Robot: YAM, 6 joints.
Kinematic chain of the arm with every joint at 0, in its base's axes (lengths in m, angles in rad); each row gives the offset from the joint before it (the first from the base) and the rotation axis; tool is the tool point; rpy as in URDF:
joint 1: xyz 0 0 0.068 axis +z
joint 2: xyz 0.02 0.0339 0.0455 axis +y
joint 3: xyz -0.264 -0.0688 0 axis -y
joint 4: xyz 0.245 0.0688 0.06 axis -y
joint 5: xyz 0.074 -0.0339 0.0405 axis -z
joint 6: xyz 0.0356 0 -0.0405 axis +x
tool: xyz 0 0 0 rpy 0 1.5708 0
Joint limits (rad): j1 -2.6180..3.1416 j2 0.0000..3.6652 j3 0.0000..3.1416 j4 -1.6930..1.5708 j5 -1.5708..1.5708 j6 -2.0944..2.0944
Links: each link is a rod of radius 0.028 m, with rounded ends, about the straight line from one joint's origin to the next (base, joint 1, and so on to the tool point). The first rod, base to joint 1, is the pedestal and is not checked.
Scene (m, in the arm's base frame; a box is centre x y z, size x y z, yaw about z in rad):
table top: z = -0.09
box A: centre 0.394 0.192 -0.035 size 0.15 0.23 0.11 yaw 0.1
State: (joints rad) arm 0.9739 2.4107 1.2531 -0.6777 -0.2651 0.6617
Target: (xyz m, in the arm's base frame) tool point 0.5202 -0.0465 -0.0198
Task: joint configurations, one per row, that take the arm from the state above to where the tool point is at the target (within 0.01 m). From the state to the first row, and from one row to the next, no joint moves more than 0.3 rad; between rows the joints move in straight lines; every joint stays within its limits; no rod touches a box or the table.
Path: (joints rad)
1: 0.9569 2.3145 1.5223 -0.7181 -0.2186 0.7321
2: 0.9399 2.2183 1.7916 -0.7585 -0.1721 0.8026
3: 0.9228 2.1221 2.0608 -0.7989 -0.1256 0.8730
4: 0.9058 2.0259 2.3301 -0.8394 -0.0791 0.9435
5: 0.8888 1.9297 2.5993 -0.8798 -0.0326 1.0139
6: 0.8718 1.8335 2.8686 -0.9202 0.0139 1.0844
7: 0.8547 1.7373 3.1378 -0.9606 0.0604 1.1548
8: 0.6636 1.9379 2.8938 -0.8259 0.0142 1.0562
9: 0.4726 2.1385 2.6498 -0.6912 -0.0321 0.9576
10: 0.2815 2.3391 2.4058 -0.5565 -0.0783 0.8589
11: 0.0904 2.5397 2.1618 -0.4218 -0.1246 0.7603
12: -0.1007 2.7403 1.9179 -0.2871 -0.1708 0.6617

